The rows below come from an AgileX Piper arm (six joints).
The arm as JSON. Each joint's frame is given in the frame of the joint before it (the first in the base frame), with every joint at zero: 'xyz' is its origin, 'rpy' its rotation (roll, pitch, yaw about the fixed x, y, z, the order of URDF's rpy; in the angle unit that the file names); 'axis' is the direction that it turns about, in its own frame. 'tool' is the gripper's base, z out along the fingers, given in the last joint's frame.
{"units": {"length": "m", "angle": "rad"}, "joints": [
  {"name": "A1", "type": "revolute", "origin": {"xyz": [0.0, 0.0, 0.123], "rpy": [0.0, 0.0, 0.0]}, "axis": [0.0, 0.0, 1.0]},
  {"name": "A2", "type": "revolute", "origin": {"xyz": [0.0, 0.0, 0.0], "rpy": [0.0, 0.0, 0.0]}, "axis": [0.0, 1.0, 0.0]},
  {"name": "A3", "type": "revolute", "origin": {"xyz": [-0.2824, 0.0, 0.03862], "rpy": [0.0, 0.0, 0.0]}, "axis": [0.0, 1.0, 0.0]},
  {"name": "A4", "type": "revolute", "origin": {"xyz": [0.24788, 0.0, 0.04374], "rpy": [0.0, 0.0, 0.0]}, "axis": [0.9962, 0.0, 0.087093]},
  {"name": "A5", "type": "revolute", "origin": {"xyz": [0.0, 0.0, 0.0], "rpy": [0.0, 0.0, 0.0]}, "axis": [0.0, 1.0, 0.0]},
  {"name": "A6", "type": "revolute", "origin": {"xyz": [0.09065, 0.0, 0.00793], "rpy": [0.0, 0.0, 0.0]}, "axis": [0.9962, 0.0, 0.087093]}
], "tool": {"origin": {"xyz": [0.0, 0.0, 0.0], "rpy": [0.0, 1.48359, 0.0]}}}
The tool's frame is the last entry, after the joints.
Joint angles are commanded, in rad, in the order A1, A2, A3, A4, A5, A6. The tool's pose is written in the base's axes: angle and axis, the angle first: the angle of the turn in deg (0 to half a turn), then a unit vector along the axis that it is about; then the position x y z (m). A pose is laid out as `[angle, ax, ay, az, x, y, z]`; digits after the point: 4 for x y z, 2 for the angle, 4 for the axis.
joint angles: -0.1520 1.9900 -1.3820 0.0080 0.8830 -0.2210
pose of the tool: [170.53, -0.0322, 0.9994, -0.0123, 0.3893, -0.0591, 0.1698]
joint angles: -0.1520 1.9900 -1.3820 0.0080 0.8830 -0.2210
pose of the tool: [170.53, -0.0322, 0.9994, -0.0123, 0.3893, -0.0591, 0.1698]
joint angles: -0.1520 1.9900 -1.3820 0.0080 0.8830 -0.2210
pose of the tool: [170.53, -0.0322, 0.9994, -0.0123, 0.3893, -0.0591, 0.1698]
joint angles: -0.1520 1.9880 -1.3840 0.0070 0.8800 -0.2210
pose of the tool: [170.14, -0.0325, 0.9994, -0.0133, 0.3899, -0.0592, 0.1711]
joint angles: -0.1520 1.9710 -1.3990 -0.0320 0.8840 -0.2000
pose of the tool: [168.88, -0.0329, 0.9990, -0.0309, 0.3911, -0.0622, 0.1815]
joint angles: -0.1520 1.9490 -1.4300 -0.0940 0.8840 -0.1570
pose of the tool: [166.29, -0.0276, 0.9979, -0.0593, 0.3946, -0.0671, 0.1984]
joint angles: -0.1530 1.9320 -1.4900 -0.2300 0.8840 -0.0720
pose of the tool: [162.52, -0.0176, 0.9928, -0.1187, 0.4018, -0.0782, 0.2227]
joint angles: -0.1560 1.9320 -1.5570 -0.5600 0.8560 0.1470
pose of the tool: [156.63, 0.0107, 0.9686, -0.2484, 0.4125, -0.1018, 0.2507]
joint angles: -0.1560 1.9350 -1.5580 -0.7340 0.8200 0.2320
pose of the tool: [154.00, 0.0002, 0.9504, -0.3110, 0.4165, -0.1106, 0.2575]
